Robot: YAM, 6 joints.
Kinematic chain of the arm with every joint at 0, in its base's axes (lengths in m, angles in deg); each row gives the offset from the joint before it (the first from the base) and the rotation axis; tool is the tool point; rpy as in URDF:
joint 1: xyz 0 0 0.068 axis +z
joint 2: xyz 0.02 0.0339 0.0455 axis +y
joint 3: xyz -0.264 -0.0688 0 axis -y
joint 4: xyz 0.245 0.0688 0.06 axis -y
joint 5: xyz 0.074 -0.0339 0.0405 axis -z
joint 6: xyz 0.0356 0 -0.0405 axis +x
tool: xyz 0 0 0 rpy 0 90 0
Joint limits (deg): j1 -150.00..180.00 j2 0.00..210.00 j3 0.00..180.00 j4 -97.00..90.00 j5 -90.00..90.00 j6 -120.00..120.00
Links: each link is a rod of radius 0.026 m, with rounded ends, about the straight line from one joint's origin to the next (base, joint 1, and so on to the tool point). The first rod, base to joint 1, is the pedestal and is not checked.
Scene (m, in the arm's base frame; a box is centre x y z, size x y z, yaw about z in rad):
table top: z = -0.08
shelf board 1: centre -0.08 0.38 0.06 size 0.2 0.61 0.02 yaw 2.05
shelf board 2: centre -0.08 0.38 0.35 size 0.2 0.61 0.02 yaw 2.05
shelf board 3: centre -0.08 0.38 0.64 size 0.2 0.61 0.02 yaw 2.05
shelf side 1: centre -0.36 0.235 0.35 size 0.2 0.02 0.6 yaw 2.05
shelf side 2: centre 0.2 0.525 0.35 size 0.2 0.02 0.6 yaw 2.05
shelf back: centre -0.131 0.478 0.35 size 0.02 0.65 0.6 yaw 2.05
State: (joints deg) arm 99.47 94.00 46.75 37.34 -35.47 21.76
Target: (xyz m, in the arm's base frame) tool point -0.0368 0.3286 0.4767
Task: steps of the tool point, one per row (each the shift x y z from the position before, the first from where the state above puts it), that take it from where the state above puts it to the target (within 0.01 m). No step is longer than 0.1 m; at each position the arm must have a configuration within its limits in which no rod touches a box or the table.
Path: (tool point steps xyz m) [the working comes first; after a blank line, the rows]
Joints at the target: 93.09 85.16 79.88 42.49 -32.36 21.76
Straight joint move there: touches shelf board 2.

1: 0.0309 -0.0448 0.0111
2: 0.0232 -0.0461 -0.0002
3: 0.0160 -0.0442 -0.0109
4: 0.0071 0.0217 0.0637
5: 0.0067 0.0107 0.0654
6: 0.0057 -0.0004 0.0649
7: 0.0040 -0.0113 0.0627
8: -0.0209 0.0508 0.0044
9: -0.0315 0.0501 -0.0044

